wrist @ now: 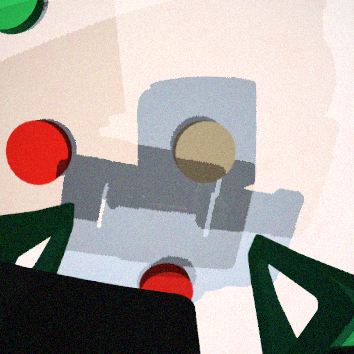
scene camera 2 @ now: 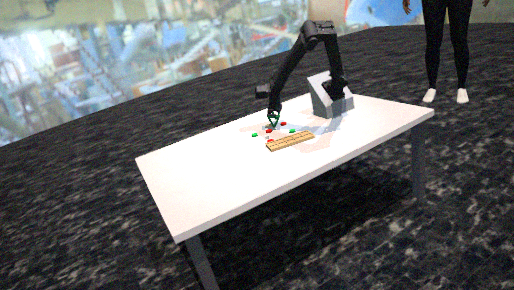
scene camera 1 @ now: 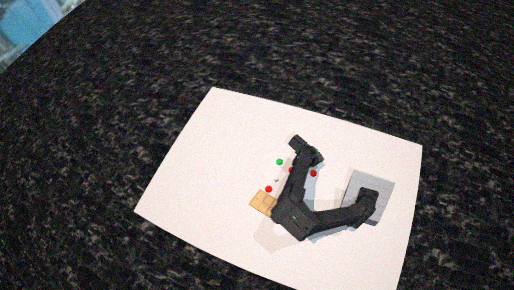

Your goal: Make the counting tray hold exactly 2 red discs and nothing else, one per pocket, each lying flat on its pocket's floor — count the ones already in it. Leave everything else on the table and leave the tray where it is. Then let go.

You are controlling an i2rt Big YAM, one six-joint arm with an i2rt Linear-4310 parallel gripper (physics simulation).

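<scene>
The tan counting tray (scene camera 1: 260, 206) (scene camera 2: 290, 142) has pockets that look empty in scene camera 2; the arm covers part of it in scene camera 1. A red disc (scene camera 1: 268, 189) (scene camera 2: 270, 141) lies beside its edge. Two more red discs lie farther off, one (scene camera 2: 269, 131) near a second (scene camera 2: 283, 123). Green discs (scene camera 2: 254, 135) (scene camera 2: 292, 131) lie on either side. My gripper (scene camera 2: 273, 125) (wrist: 165, 230) is open and empty, low above the table. In the wrist view, a tan disc (wrist: 205, 151) lies ahead of the fingers, a red disc (wrist: 37, 152) at left, and another red disc (wrist: 167, 286) is partly hidden.
A small grey piece (scene camera 1: 276, 180) (scene camera 2: 267, 137) lies near the tray-side red disc. The arm's grey base block (scene camera 1: 384, 192) (scene camera 2: 326, 109) stands on the white table (scene camera 1: 200, 150) (scene camera 2: 210, 175). A green disc (wrist: 15, 12) shows at the wrist view's upper left corner.
</scene>
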